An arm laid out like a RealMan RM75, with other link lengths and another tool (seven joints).
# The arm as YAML. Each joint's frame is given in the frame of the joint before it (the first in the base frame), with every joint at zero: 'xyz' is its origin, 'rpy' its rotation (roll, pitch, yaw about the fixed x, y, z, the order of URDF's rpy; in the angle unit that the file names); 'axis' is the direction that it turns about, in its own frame. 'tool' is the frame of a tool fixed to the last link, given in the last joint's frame.
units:
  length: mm
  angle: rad
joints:
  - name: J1
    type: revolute
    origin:
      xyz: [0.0, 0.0, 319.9]
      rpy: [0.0, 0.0, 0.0]
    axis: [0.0, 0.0, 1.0]
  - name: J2
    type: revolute
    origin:
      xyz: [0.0, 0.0, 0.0]
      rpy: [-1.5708, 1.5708, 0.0]
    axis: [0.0, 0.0, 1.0]
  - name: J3
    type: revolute
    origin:
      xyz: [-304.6, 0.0, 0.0]
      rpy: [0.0, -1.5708, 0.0]
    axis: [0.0, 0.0, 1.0]
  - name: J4
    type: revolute
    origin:
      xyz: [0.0, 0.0, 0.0]
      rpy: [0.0, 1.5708, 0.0]
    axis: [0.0, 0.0, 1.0]
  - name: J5
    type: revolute
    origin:
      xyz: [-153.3, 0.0, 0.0]
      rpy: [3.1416, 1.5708, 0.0]
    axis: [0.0, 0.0, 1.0]
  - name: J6
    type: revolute
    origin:
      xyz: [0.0, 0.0, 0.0]
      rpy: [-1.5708, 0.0, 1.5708]
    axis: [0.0, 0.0, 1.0]
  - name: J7
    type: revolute
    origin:
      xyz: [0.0, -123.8, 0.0]
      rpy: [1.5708, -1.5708, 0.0]
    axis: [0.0, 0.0, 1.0]
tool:
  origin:
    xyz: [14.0, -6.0, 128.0]
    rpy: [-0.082, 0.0, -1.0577]
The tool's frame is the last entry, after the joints.
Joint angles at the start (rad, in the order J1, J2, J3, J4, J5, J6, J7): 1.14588 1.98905 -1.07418 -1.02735 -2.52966 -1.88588 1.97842
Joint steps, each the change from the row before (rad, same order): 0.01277 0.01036 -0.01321 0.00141 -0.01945 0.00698 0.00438; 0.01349 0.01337 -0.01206 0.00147 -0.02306 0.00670 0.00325; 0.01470 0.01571 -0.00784 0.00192 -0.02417 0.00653 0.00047; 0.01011 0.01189 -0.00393 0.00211 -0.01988 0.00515 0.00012; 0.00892 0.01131 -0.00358 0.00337 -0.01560 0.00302 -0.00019; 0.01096 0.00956 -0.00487 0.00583 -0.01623 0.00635 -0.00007; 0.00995 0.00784 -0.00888 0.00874 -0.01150 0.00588 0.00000; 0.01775 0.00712 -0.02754 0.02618 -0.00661 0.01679 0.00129; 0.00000 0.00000 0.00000 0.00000 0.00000 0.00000 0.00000
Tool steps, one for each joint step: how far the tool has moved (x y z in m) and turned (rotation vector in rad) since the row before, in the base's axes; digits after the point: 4 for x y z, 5 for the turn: -0.0010 0.0009 -0.0033 0.00086 -0.02179 0.01234; -0.0011 0.0004 -0.0041 -0.00015 -0.02288 0.01362; -0.0021 0.0001 -0.0047 -0.00145 -0.01957 0.01567; -0.0011 0.0002 -0.0034 0.00021 -0.01461 0.00996; -0.0011 -0.0009 -0.0034 -0.00367 -0.01199 0.00777; -0.0013 0.0003 -0.0030 -0.00066 -0.01350 0.00992; -0.0007 -0.0005 -0.0028 -0.00445 -0.01433 0.00890; -0.0005 -0.0006 -0.0045 -0.01153 -0.02598 0.01595; 0.0000 0.0000 0.0000 0.00000 0.00000 0.00000
